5 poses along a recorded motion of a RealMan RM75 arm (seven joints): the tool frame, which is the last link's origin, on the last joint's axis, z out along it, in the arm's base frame.
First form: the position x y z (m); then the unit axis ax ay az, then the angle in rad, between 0 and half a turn.
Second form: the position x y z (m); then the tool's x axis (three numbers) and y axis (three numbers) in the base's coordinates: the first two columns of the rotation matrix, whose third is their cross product. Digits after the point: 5 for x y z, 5 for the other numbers.
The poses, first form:
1: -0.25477, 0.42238, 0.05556, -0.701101, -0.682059, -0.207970, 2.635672
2: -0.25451, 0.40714, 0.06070, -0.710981, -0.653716, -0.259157, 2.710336
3: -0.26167, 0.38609, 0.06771, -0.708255, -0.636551, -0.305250, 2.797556
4: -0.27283, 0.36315, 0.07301, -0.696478, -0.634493, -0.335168, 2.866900
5: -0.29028, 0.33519, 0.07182, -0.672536, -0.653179, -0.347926, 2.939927
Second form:
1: -0.25477, 0.42238, 0.05556, 0.04678, 0.79570, 0.60389, 0.99727, -0.00260, -0.07384
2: -0.25451, 0.40714, 0.06070, 0.05626, 0.77867, 0.62490, 0.99533, -0.09288, 0.02612
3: -0.26167, 0.38609, 0.06771, 0.03245, 0.77230, 0.63442, 0.97822, -0.15475, 0.13834
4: -0.27283, 0.36315, 0.07301, -0.01053, 0.77634, 0.63023, 0.95817, -0.17244, 0.22843
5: -0.29028, 0.33519, 0.07182, -0.08429, 0.79998, 0.59408, 0.93936, -0.13509, 0.31520
